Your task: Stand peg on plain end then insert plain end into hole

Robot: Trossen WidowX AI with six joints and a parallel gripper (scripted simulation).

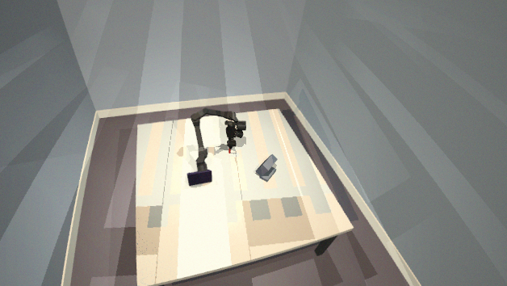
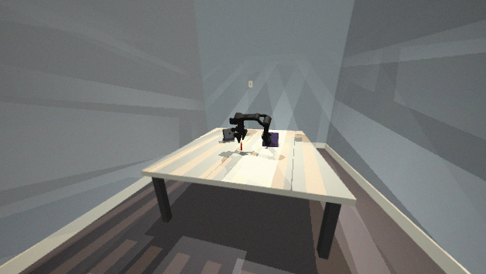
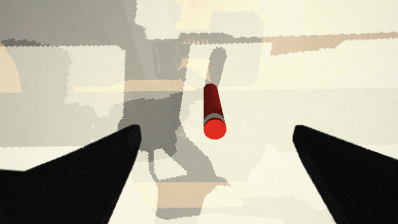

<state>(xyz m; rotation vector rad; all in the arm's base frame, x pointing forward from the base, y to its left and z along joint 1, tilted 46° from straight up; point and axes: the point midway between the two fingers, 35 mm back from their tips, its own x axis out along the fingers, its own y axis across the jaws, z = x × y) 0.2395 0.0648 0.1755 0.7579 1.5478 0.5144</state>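
My gripper tip is 3 cm above the red peg. The rest, counted from my gripper tip: sloped panel 25 cm to the right, 20 cm ahead.
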